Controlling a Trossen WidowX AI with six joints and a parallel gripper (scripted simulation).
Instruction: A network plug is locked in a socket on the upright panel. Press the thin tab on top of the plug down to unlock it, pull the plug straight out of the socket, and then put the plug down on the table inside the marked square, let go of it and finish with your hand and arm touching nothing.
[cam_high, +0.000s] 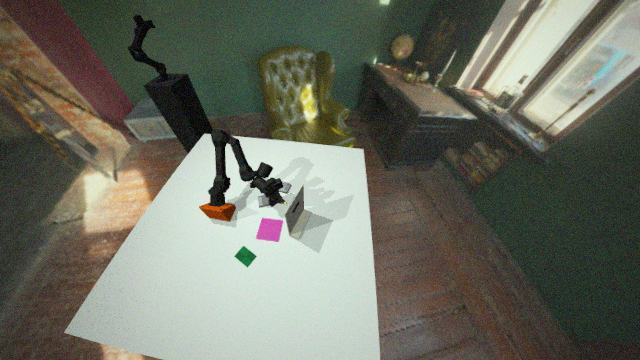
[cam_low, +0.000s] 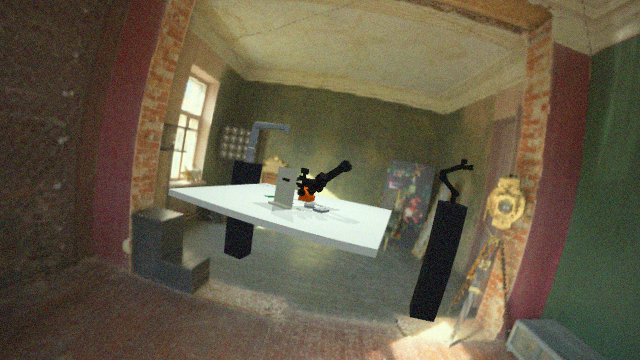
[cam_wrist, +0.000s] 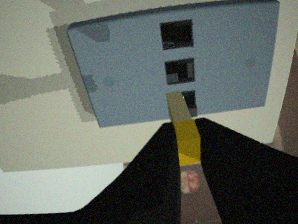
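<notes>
My gripper tip is now 8 cm past the magenta square, 8 cm to the left of it and 17 cm above it. The rest, counted from my gripper tip: upright grey panel (6 cm ahead, 2 cm to the right, 6 cm below).
</notes>
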